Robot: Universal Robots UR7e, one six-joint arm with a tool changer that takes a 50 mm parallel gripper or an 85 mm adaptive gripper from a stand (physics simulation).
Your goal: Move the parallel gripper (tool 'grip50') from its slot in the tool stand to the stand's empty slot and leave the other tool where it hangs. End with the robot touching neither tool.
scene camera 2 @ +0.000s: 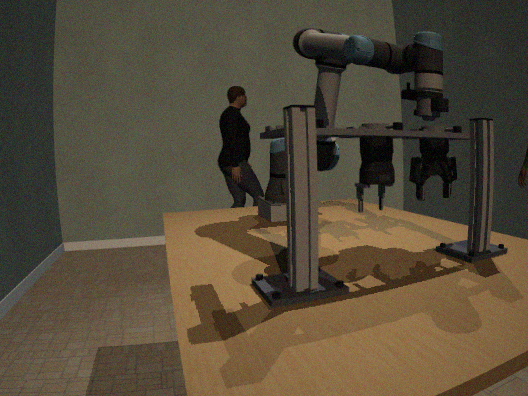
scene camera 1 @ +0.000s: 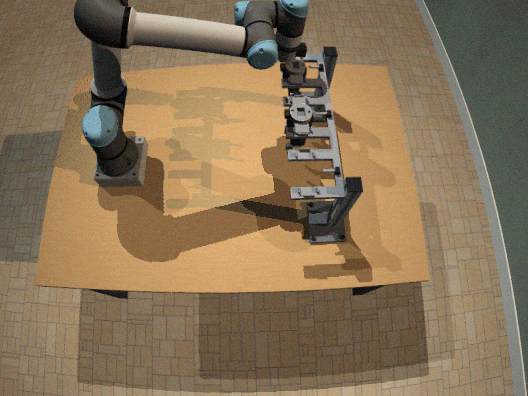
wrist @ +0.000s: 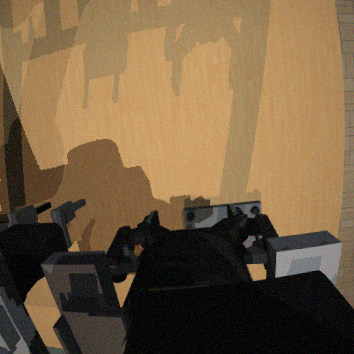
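Scene:
Tool stand (scene camera 2: 305, 281) and parallel gripper (scene camera 2: 376, 152): spots 31 cm apart. Tool stand: 62 cm from the lens. Parallel gripper: 77 cm from the lens. 85 mm adaptive gripper (scene camera 2: 434, 159): 91 cm from the lens.

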